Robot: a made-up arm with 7 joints. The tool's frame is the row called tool. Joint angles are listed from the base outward.
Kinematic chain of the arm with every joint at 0, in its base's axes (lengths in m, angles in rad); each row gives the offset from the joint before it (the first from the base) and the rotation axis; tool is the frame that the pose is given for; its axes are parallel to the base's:
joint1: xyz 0 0 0 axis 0 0.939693 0.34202
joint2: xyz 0 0 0 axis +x
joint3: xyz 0 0 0 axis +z
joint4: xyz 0.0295 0 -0.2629 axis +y
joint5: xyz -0.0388 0 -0.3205 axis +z
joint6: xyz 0 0 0 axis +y
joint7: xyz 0 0 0 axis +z
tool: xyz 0 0 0
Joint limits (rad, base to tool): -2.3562..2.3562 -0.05..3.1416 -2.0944..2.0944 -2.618..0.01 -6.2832..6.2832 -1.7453..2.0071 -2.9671..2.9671
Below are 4 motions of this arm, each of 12 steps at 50 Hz.
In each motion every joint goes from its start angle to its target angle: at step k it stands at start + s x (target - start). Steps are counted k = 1, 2, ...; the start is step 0. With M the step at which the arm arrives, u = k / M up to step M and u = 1 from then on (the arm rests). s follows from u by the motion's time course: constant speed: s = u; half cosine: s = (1 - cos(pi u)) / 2; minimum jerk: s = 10 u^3 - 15 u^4 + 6 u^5.
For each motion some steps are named. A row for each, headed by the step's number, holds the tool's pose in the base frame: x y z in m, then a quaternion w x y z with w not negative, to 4 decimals.
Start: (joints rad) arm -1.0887 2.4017 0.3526 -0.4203 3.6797 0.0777 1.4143
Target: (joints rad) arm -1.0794 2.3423 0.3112 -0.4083 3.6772 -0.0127 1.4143
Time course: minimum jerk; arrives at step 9
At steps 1, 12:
1: -0.2138 0.3737 0.3958 0.2282 0.9599 0.0298 0.1600
12: -0.1823 0.3982 0.3880 0.2976 0.9463 0.0215 0.1247

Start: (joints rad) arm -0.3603 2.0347 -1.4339 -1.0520 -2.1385 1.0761 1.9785
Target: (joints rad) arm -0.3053 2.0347 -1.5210 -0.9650 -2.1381 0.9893 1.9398
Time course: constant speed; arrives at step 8
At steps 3, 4, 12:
3: 0.1029 0.5326 -0.0221 0.3193 0.5508 -0.2067 -0.7429
4: 0.0977 0.5349 -0.0210 0.3238 0.5485 -0.1920 -0.7467
12: 0.0772 0.5431 -0.0153 0.3397 0.5373 -0.1326 -0.7605

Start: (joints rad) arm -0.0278 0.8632 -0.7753 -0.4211 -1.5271 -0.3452 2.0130
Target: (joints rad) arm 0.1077 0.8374 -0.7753 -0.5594 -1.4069 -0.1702 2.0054
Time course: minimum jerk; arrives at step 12
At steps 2, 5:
2: 0.1028 0.3750 -0.4366 0.9684 0.1609 -0.0092 -0.1906
5: 0.0894 0.3634 -0.4474 0.9700 0.1586 -0.0271 -0.1823

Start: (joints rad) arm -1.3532 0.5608 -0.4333 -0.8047 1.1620 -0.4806 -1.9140
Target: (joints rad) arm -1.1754 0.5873 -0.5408 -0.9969 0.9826 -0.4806 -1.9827
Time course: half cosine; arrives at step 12
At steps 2, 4, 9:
2: 0.5553 -0.0219 0.0880 0.2173 0.6077 -0.7154 -0.2677
4: 0.5540 -0.0246 0.0751 0.1999 0.6171 -0.7047 -0.2874
9: 0.5465 -0.0344 0.0306 0.1406 0.6398 -0.6701 -0.3492

